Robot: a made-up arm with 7 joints.
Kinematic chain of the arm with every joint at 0, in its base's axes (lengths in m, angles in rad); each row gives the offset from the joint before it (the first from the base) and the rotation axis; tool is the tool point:
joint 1: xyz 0 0 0 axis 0 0.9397 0.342
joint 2: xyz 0 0 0 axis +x
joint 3: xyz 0 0 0 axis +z
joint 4: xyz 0.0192 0 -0.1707 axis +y
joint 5: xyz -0.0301 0 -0.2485 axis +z
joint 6: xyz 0 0 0 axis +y
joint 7: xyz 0 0 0 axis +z
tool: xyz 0 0 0
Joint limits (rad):
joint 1: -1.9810..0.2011
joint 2: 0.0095..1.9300
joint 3: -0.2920..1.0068
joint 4: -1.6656..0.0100
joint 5: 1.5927..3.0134
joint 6: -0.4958..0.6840
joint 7: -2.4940..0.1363
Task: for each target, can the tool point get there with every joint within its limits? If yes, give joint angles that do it. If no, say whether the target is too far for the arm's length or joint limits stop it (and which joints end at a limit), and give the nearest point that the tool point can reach.
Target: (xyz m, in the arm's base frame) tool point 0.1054 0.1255 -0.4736
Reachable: no: too far | nearest point 0.0888 0.1057 -0.3989 | short by 0.079 m
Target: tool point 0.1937 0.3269 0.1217
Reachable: yes | joints -0.0754 1.7814 0.1850 -0.9089 2.3146 -0.0446 -1.7058
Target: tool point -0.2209 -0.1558 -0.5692
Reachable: no: too far | nearest point -0.0864 -0.0097 -0.4100 | short by 0.255 m
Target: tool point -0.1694 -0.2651 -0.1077
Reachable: no: joint limits stop it (at a limit: joint 1, joint 2, joint 3, joint 4) | nearest point 0.0266 -0.2243 0.2301 | short by 0.393 m
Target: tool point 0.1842 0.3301 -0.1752
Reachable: yes | joints -0.2044 0.9749 0.1737 -0.5611 2.1221 0.5079 -1.1453
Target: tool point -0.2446 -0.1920 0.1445
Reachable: no: joint limits stop it (at a limit: joint 1, joint 2, joint 3, joint 4) | nearest point 0.0266 -0.2243 0.2301 | short by 0.286 m
